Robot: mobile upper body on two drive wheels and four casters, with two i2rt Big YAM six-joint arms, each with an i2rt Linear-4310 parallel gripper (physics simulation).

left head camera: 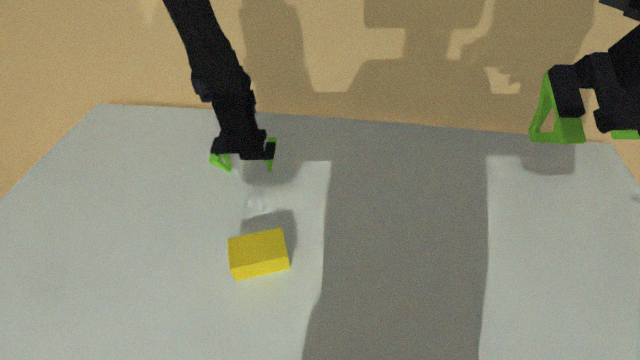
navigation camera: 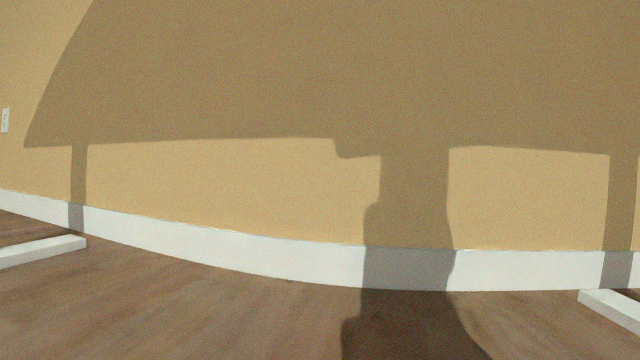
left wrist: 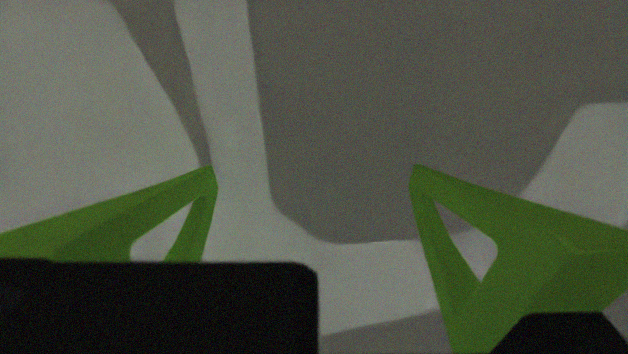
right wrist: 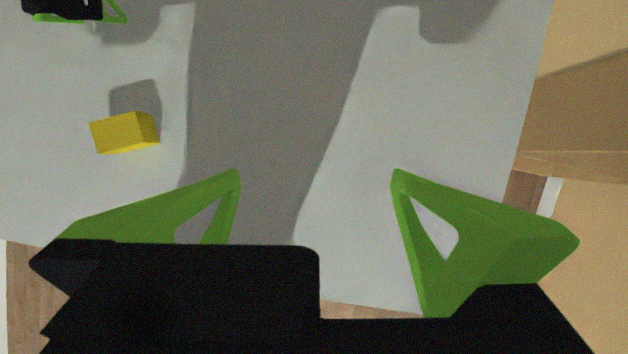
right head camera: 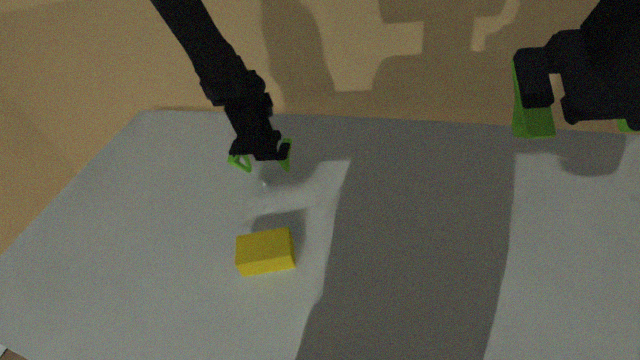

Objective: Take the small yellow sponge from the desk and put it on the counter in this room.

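The small yellow sponge lies flat on the pale grey desk. My left gripper is open and empty. It is above the desk, beyond the sponge toward the wall side; the sponge does not show in the left wrist view. My right gripper is open and empty, near the desk's far right part in the head views. The left gripper also shows at the top left of the right wrist view. The counter does not show in any view.
A tan wall stands behind the desk, with arm shadows on it. White floor bars lie at both sides of the navigation view. Wooden floor shows past the desk's near edge.
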